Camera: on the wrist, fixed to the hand. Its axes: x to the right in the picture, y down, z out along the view.
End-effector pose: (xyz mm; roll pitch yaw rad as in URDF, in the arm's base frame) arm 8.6 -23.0 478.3 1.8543 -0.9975 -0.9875
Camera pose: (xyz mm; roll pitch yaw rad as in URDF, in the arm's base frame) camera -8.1 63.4 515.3 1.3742 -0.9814 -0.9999
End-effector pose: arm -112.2 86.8 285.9 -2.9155 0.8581 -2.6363
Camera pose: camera -172.1 152.2 321.0 2.8955 0.8657 -2.6122
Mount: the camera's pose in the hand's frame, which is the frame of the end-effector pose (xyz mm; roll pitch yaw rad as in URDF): -13.0 75.4 -57.0 -0.4904 -0.0111 -0.0135
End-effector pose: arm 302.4 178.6 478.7 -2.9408 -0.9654 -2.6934
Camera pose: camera 302.4 273.2 491.2 2.8299 -0.9570 -2.6666
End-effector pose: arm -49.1 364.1 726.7 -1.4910 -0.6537 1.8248
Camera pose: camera -9.5 413.8 655.5 -1.9893 -0.6680 1.8375
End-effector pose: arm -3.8 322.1 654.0 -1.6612 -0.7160 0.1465
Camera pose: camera 41.2 264.5 592.7 -2.1625 -0.7284 0.1629
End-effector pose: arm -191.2 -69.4 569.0 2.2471 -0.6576 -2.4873
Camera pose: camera -138.9 -25.8 635.8 1.7568 -0.6401 -2.4876
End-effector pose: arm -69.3 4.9 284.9 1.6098 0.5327 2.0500
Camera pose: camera -130.2 5.0 358.3 1.1130 0.5466 2.0376
